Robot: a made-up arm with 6 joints.
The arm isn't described. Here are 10 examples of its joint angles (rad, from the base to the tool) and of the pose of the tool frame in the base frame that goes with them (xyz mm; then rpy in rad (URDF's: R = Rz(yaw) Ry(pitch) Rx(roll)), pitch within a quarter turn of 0, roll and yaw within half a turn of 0).
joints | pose
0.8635 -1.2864 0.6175 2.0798 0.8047 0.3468 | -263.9 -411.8 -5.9 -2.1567 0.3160 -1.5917
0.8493 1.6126 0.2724 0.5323 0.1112 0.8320 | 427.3 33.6 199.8 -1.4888 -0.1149 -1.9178
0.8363 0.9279 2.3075 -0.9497 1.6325 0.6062 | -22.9 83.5 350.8 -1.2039 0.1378 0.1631
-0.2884 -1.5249 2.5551 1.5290 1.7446 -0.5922 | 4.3 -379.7 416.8 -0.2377 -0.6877 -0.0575
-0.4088 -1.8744 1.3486 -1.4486 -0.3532 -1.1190 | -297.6 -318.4 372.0 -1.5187 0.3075 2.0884
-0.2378 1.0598 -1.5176 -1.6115 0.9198 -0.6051 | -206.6 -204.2 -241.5 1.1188 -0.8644 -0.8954
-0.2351 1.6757 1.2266 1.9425 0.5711 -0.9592 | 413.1 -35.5 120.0 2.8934 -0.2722 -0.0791
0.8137 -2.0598 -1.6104 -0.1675 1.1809 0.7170 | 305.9 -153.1 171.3 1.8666 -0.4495 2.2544
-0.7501 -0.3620 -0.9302 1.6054 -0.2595 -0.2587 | -323.8 79.6 -162.6 -2.0739 -0.2525 -1.9900
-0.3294 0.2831 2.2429 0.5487 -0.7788 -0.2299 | -16.7 -89.9 398.5 0.2284 0.8438 0.3315
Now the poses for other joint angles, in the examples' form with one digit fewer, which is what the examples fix.
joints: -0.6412 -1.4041 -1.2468 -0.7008 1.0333 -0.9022
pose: -121 -38 -237 -2.215 -0.581 -1.403
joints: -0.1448 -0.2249 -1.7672 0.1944 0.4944 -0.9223
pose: -35 -306 -86 -1.103 -0.754 -2.767
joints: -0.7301 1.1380 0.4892 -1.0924 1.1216 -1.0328
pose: 231 -9 -227 2.943 -0.426 2.830
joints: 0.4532 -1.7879 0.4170 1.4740 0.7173 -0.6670
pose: -162 -490 48 -2.770 0.254 -1.833
